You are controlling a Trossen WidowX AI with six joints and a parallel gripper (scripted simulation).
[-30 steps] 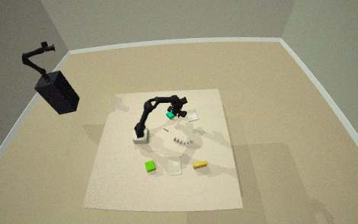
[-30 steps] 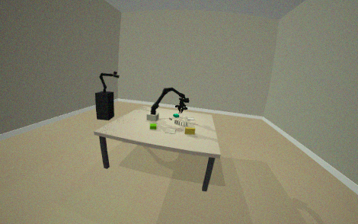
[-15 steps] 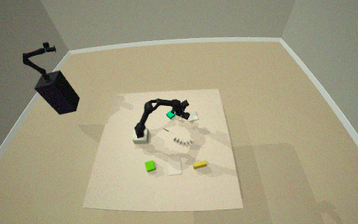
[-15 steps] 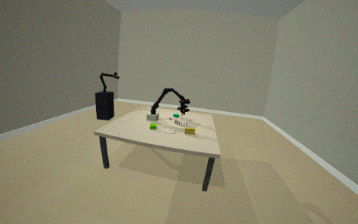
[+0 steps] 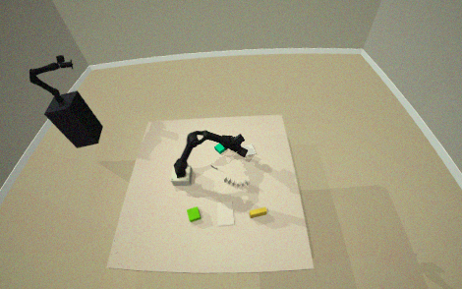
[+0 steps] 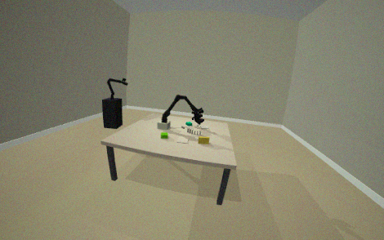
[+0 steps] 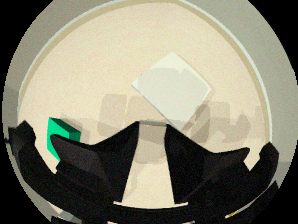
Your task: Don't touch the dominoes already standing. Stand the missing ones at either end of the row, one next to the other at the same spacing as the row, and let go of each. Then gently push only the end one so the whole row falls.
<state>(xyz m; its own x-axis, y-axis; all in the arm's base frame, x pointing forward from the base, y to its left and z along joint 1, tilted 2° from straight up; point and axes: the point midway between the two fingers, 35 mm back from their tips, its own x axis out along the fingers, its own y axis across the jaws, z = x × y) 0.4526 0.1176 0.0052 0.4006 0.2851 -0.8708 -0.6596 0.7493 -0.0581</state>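
My gripper tip is 8 cm short of the white tile, 5 cm above it and 2 cm to the right of it. Round my gripper tip: white pad: 46 cm to the right, 21 cm behind, 5 cm below; yellow block: 52 cm to the right, 1 cm below, 1 cm ahead; teal block: 14 cm behind, 8 cm to the left, 3 cm below.
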